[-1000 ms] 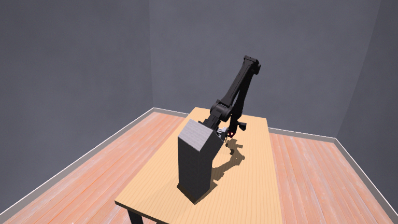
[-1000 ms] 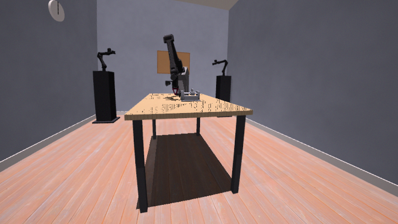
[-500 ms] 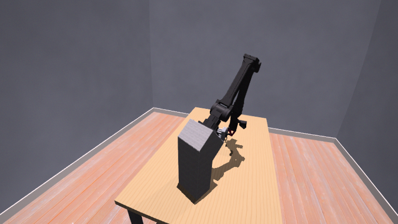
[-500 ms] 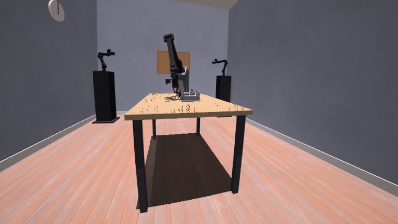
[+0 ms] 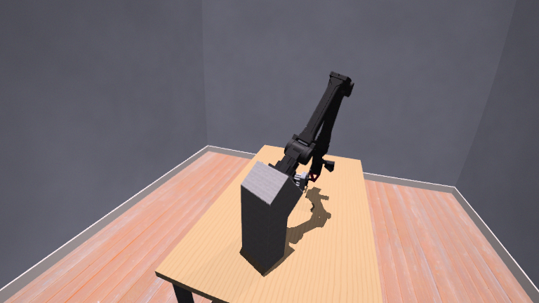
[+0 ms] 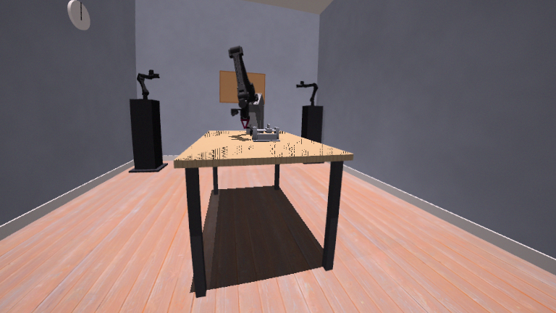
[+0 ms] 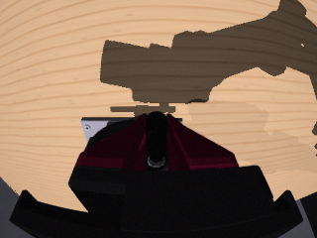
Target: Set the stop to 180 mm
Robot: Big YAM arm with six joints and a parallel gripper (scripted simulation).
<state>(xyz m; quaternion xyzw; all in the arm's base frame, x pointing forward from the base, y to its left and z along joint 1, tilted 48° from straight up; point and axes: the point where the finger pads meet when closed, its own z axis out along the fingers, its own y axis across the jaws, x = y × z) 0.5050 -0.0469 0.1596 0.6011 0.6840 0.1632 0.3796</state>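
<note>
The black handwheel handle lies 10 mm to the left of my hand.
</note>
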